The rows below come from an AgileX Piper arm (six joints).
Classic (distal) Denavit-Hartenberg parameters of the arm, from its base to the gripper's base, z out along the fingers. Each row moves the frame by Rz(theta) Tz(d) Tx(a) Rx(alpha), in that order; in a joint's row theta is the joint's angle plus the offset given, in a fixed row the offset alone. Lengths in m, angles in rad.
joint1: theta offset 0, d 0.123, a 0, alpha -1.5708
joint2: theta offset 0.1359, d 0, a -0.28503, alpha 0
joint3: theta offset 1.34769, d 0, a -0.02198, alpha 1.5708
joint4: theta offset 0, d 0.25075, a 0, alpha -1.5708
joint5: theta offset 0, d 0, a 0, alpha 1.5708
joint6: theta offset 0, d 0.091, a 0, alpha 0
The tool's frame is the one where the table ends.
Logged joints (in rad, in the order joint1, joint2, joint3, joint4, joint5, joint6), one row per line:
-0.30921, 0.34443, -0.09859, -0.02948, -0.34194, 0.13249
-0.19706, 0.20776, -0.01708, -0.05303, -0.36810, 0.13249
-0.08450, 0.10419, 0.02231, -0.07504, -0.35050, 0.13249
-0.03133, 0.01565, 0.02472, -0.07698, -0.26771, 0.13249
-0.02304, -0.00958, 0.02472, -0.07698, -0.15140, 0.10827
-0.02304, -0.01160, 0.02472, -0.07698, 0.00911, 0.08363
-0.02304, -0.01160, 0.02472, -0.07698, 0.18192, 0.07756
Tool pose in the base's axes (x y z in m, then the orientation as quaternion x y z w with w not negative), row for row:
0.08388, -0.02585, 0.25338, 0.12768, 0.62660, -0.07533, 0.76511
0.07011, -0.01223, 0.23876, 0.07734, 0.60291, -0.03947, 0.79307
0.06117, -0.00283, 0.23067, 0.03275, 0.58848, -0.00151, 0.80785
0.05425, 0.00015, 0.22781, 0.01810, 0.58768, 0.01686, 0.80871
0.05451, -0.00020, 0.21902, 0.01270, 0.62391, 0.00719, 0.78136
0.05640, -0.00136, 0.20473, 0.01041, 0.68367, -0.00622, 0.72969
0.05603, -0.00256, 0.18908, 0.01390, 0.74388, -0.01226, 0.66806
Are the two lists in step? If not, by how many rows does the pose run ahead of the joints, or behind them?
They are in step.
